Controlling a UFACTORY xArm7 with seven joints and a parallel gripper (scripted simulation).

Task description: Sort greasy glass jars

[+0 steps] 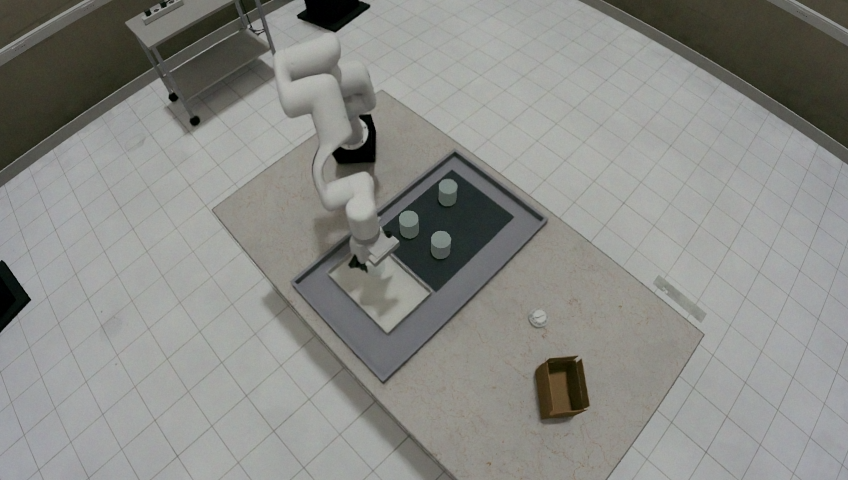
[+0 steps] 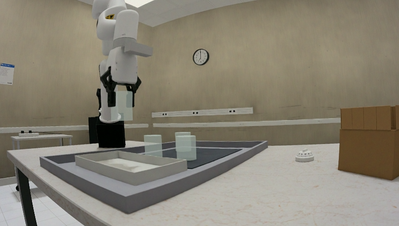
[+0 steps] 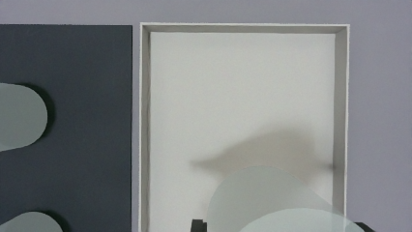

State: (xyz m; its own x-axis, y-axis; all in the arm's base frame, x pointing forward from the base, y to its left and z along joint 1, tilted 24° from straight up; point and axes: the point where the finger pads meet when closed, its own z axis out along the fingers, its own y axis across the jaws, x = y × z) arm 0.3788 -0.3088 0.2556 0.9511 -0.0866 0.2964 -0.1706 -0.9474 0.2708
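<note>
The white tray lies 18 cm below my hand. Also, from my hand: dark drying mat (31 cm to the left, 19 cm below, 6 cm ahead); white knob (50 cm ahead, 20 cm to the left, 18 cm below); grey base (19 cm below, 18 cm to the left, 6 cm ahead).
</note>
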